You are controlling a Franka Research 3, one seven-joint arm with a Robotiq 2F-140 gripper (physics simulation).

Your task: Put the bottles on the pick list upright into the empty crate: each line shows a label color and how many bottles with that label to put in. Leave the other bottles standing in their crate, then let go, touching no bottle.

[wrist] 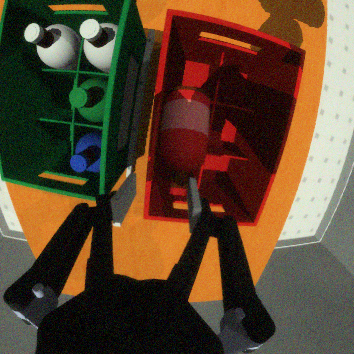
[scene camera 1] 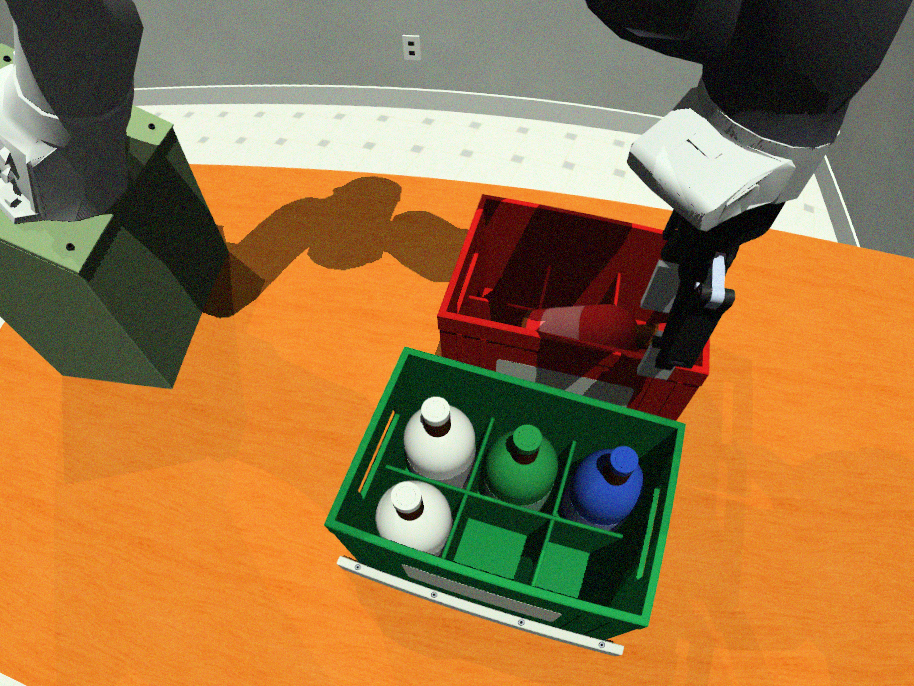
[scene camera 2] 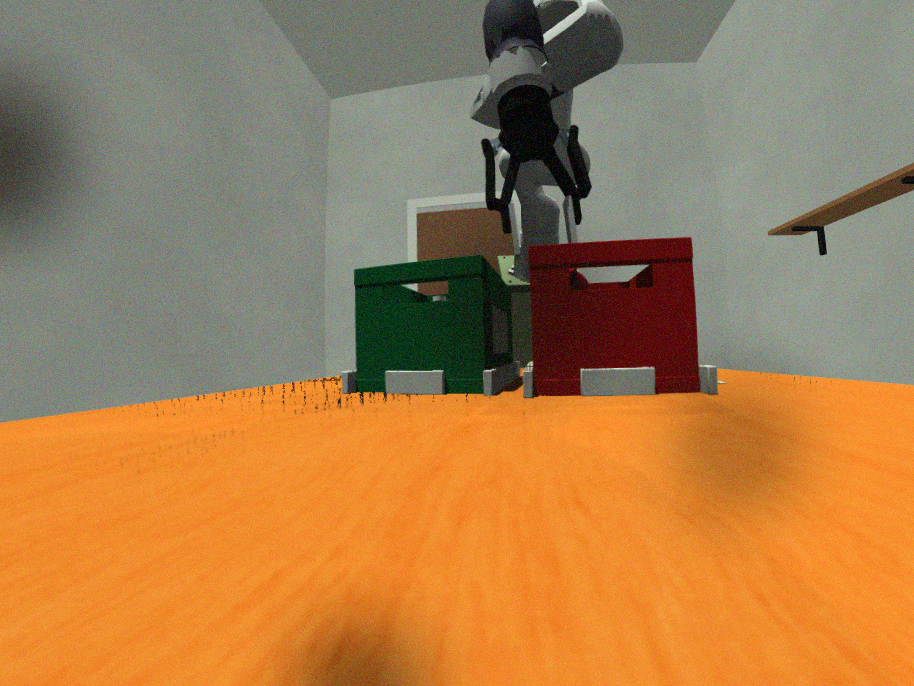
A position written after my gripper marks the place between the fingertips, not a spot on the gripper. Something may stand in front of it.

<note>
I see my gripper [scene camera 1: 653, 339], a red bottle [scene camera 1: 606, 324], a blue bottle [scene camera 1: 607, 486], a green bottle [scene camera 1: 521, 465], a white bottle [wrist: 57, 45], a white bottle [scene camera 1: 439, 439] and a white strip [scene camera 1: 375, 575].
The red bottle shows as well in the wrist view [wrist: 182, 145]. The blue bottle shows as well in the wrist view [wrist: 87, 150]. My gripper also shows in the wrist view [wrist: 161, 185] and in scene camera 2 [scene camera 2: 545, 253].
</note>
